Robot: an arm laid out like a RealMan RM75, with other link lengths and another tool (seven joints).
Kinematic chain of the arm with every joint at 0, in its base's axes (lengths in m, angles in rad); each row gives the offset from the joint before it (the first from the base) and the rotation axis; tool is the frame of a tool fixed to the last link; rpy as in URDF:
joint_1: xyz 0 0 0.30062 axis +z
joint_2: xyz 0 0 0 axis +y
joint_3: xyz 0 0 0.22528 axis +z
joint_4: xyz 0 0 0 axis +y
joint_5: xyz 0 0 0.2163 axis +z
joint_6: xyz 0 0 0 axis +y
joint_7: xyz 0 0 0.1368 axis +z
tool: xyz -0.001 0.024 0.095 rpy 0 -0.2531 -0.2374
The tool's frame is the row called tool.
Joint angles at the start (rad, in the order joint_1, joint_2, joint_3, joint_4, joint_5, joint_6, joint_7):
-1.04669 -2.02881 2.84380 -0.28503 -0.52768 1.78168 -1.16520
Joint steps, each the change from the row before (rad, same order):
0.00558 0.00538 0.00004 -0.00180 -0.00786 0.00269 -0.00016
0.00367 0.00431 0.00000 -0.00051 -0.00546 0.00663 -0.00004
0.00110 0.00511 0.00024 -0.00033 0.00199 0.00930 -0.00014
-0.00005 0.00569 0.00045 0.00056 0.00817 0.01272 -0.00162
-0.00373 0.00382 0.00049 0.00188 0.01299 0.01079 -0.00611
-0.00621 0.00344 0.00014 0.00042 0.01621 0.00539 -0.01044
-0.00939 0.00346 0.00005 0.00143 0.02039 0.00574 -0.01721
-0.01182 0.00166 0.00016 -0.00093 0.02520 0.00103 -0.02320
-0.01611 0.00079 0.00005 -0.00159 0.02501 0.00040 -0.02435
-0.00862 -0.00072 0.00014 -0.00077 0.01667 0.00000 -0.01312
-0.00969 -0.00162 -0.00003 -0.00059 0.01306 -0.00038 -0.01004
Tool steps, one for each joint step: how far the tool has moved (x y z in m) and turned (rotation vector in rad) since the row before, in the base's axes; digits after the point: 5 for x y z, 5 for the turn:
-0.00191 0.00173 0.00337 0.00899 -0.00391 0.00565
-0.00085 0.00025 0.00288 0.00393 -0.00523 0.00005
-0.00068 -0.00090 0.00220 -0.00126 -0.00008 -0.00582
-0.00067 -0.00226 0.00168 -0.00795 0.00294 -0.00978
0.00041 -0.00289 0.00015 -0.01591 0.00560 -0.01028
0.00036 -0.00186 -0.00061 -0.01736 0.01100 -0.00602
0.00118 -0.00237 -0.00108 -0.02562 0.01330 -0.00570
0.00096 -0.00189 -0.00237 -0.02967 0.02026 -0.00077
0.00234 -0.00163 -0.00250 -0.02965 0.02090 -0.00316
0.00089 -0.00149 -0.00214 -0.01838 0.01386 -0.00186
0.00178 -0.00124 -0.00201 -0.01470 0.01065 -0.00418

